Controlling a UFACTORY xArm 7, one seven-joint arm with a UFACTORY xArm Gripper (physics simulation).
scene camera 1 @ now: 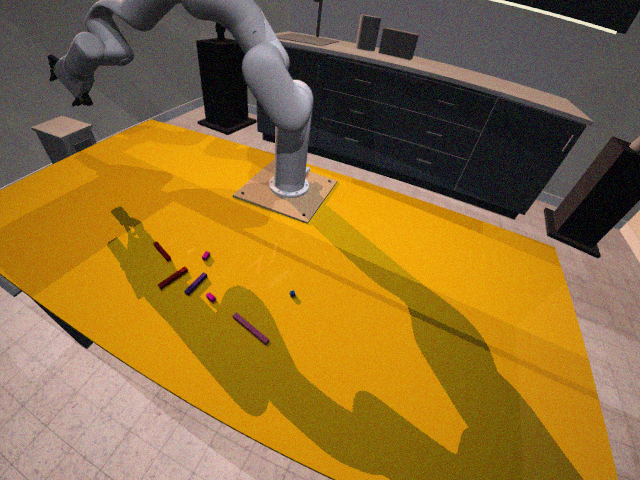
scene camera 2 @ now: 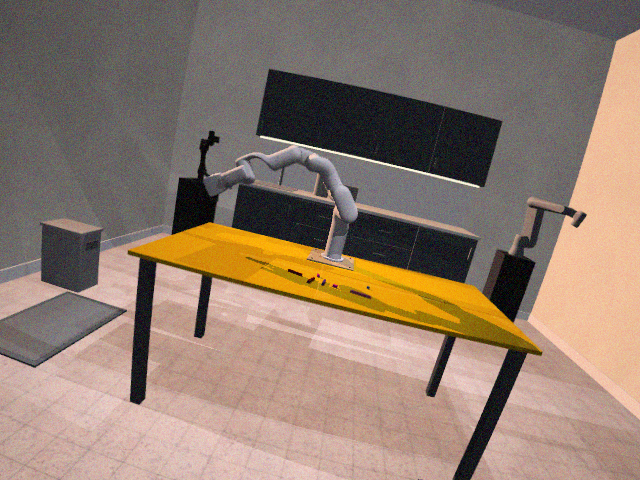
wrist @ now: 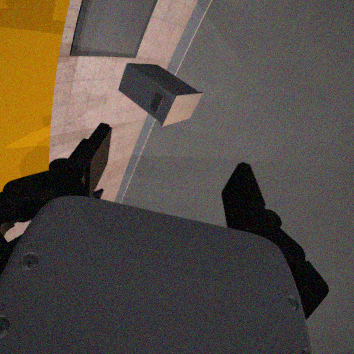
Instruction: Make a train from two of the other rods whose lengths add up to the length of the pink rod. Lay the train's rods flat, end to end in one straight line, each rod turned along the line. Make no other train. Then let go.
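Places are measured from the arm's base along level axes (x ahead, y left, z up), in centimetres.
Where they show: gripper, fingertip midpoint: [scene camera 1: 65, 91] [scene camera 2: 197, 192] [wrist: 171, 160]; arm's base, origin of the base link: [scene camera 1: 289, 186] [scene camera 2: 332, 258].
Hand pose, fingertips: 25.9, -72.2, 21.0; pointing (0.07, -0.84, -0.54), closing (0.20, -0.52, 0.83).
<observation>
Each offset is from my fingertips to the top centre of the thing, as dx, dy, dz. Level surfaces: height alone.
The long pink rod @(+18.5, +93.9, -20.7) [scene camera 1: 251, 328] [scene camera 2: 360, 294] lies flat, apart from the others. A dark red rod @(+19.0, +72.3, -20.7) [scene camera 1: 173, 277] [scene camera 2: 310, 280] and a purple rod @(+17.1, +77.5, -20.7) [scene camera 1: 195, 284] [scene camera 2: 323, 282] lie roughly parallel, side by side with a gap. Another dark red rod @(+15.4, +63.8, -20.7) [scene camera 1: 161, 251] [scene camera 2: 295, 272] lies behind them at a different angle. Two short magenta rods, one @(+10.1, +73.3, -20.7) [scene camera 1: 205, 255] [scene camera 2: 318, 275] farther back and one @(+17.8, +82.7, -20.7) [scene camera 1: 210, 297] [scene camera 2: 334, 285] nearer the pink rod, lie apart. A tiny blue rod @(+7.1, +96.0, -20.7) [scene camera 1: 292, 293] [scene camera 2: 368, 287] lies to the right. My gripper [scene camera 1: 63, 91] [wrist: 171, 160] is open and empty, raised high, far left of the rods.
The rods lie on the yellow table @(dz -21.8) [scene camera 1: 413, 248] [scene camera 2: 175, 253]. The arm's base plate [scene camera 1: 253, 195] [scene camera 2: 315, 256] stands behind them. A grey cabinet [scene camera 1: 63, 129] [scene camera 2: 69, 258] [wrist: 145, 87] stands on the floor beyond the table's left side. The arm's shadow crosses several rods.
</observation>
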